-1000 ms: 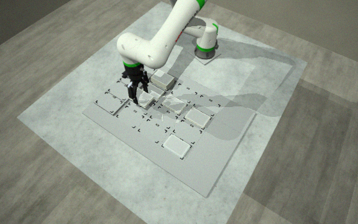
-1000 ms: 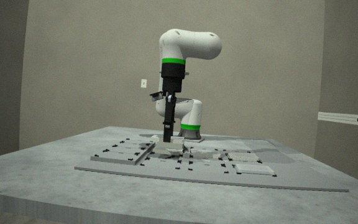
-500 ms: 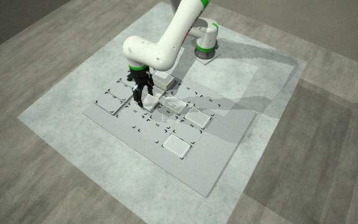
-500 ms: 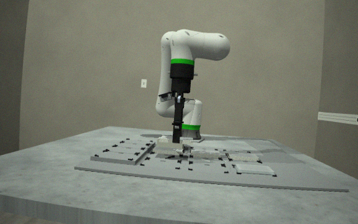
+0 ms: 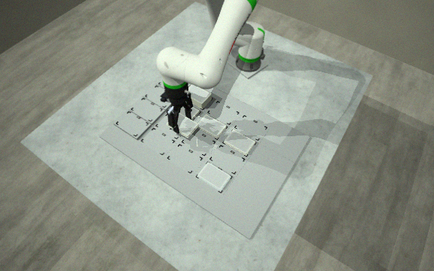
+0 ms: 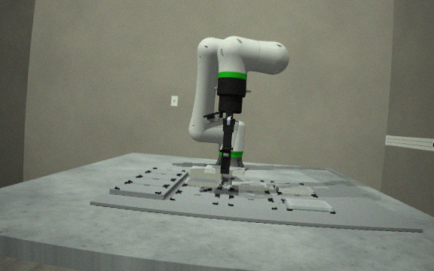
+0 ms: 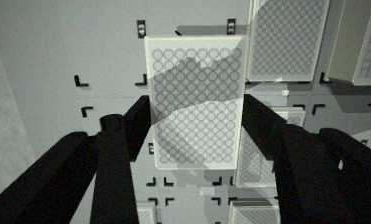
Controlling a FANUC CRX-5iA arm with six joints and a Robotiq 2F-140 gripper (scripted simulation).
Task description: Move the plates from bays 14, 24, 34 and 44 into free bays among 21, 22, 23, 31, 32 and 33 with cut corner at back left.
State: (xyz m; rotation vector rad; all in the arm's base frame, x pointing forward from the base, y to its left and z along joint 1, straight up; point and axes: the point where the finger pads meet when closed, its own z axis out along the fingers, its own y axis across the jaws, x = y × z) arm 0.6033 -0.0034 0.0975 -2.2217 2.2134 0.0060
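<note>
Right now the white tip is 1 cm ahead of my hand, 9 cm to the left of it and 9 cm below it. Also, from my hand: sealed deep-well block 21 cm behind, 8 cm to the right, 8 cm below; then plate 11 cm ahead, 25 cm to the left, 9 cm below; then thin black stick 6 cm to the right, 9 cm below.
</note>
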